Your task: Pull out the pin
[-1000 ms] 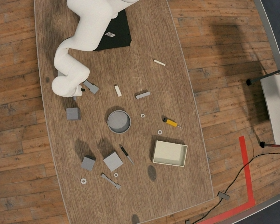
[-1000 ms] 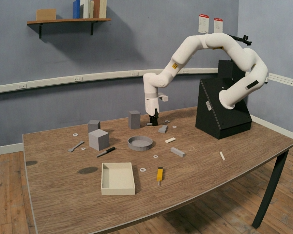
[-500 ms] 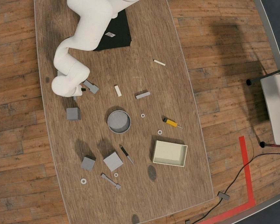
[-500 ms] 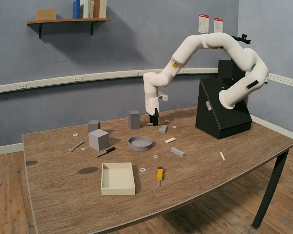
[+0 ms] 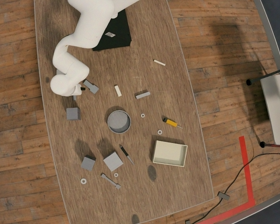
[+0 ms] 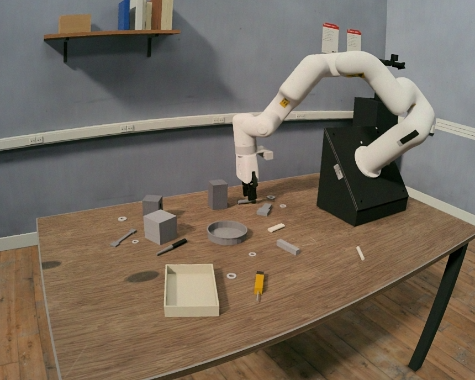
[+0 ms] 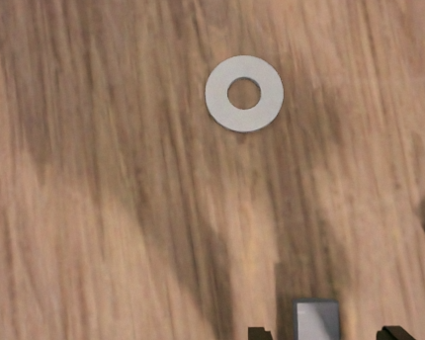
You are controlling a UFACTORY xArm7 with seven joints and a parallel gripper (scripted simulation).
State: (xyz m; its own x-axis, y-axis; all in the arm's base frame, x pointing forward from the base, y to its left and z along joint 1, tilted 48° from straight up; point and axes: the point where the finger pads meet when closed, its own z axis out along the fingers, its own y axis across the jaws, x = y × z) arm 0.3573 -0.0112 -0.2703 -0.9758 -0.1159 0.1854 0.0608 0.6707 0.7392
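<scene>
Right now my hand is 3 cm above the grey pin and 1 cm short of it. Also, from my hand: tall grey block (11 cm ahead, 1 cm to the right, 1 cm above); round grey dish (21 cm to the left, 18 cm ahead, 3 cm below); white cylinder (23 cm to the left, 3 cm below, 2 cm ahead).
</scene>
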